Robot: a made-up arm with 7 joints. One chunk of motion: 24 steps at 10 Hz.
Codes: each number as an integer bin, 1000 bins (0 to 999) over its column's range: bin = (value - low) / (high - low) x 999, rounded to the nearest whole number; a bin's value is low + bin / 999 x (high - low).
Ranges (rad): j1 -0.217..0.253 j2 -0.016..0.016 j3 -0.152..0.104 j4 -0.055..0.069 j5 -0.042..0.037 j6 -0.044..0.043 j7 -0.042..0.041
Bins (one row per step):
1: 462 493 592 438 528 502 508
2: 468 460 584 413 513 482 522
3: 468 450 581 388 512 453 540
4: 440 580 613 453 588 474 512
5: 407 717 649 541 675 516 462
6: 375 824 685 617 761 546 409
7: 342 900 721 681 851 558 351
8: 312 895 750 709 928 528 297
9: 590 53 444 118 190 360 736
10: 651 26 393 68 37 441 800
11: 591 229 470 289 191 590 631
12: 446 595 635 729 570 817 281
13: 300 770 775 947 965 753 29
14: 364 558 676 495 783 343 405
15: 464 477 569 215 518 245 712
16: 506 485 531 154 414 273 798
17: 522 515 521 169 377 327 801
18: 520 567 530 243 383 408 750
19: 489 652 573 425 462 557 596
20: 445 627 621 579 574 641 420
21: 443 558 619 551 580 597 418
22: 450 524 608 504 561 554 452
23: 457 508 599 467 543 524 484
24: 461 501 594 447 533 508 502
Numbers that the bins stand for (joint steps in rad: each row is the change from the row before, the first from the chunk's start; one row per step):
1: 0.00036 -0.00021 -0.00030 -0.00063 -0.00025 -0.00028 0.00021
2: 0.00318 -0.00127 -0.00235 -0.00374 -0.00143 -0.00202 0.00137
3: 0.00318 -0.00159 -0.00312 -0.00684 -0.00151 -0.00455 0.00286
4: -0.00999 0.00258 0.00509 0.00123 0.00450 -0.00272 0.00054
5: -0.02552 0.00697 0.01431 0.01215 0.01138 0.00094 -0.00362
6: -0.04057 0.01039 0.02354 0.02158 0.01818 0.00355 -0.00802
7: -0.05610 0.01283 0.03276 0.02953 0.02530 0.00459 -0.01284
8: -0.07021 0.01267 0.04019 0.03300 0.03139 0.00198 -0.01732
9: 0.06058 -0.01430 -0.03822 -0.04035 -0.02697 -0.01265 0.01915
10: 0.08928 -0.01517 -0.05129 -0.04656 -0.03907 -0.00559 0.02447
11: 0.06105 -0.00866 -0.03156 -0.01913 -0.02690 0.00738 0.01043
12: -0.00717 0.00306 0.01072 0.03549 0.00308 0.02715 -0.01865
13: -0.07586 0.00866 0.04660 0.06255 0.03431 0.02158 -0.03959
14: -0.04575 0.00187 0.02123 0.00644 0.01992 -0.01413 -0.00835
15: 0.00130 -0.00072 -0.00619 -0.02831 -0.00104 -0.02266 0.01716
16: 0.02106 -0.00046 -0.01593 -0.03588 -0.00926 -0.02023 0.02430
17: 0.02859 0.00050 -0.01849 -0.03402 -0.01219 -0.01552 0.02455
18: 0.02764 0.00216 -0.01618 -0.02484 -0.01171 -0.00847 0.02031
19: 0.01306 0.00488 -0.00517 -0.00225 -0.00547 0.00451 0.00752
20: -0.00764 0.00408 0.00714 0.01687 0.00339 0.01182 -0.00711
21: -0.00858 0.00187 0.00662 0.01339 0.00387 0.00799 -0.00727
22: -0.00529 0.00078 0.00380 0.00756 0.00236 0.00425 -0.00445
23: -0.00199 0.00027 0.00150 0.00297 0.00094 0.00163 -0.00179
24: -0.00011 0.00005 0.00022 0.00048 0.00015 0.00024 -0.00029

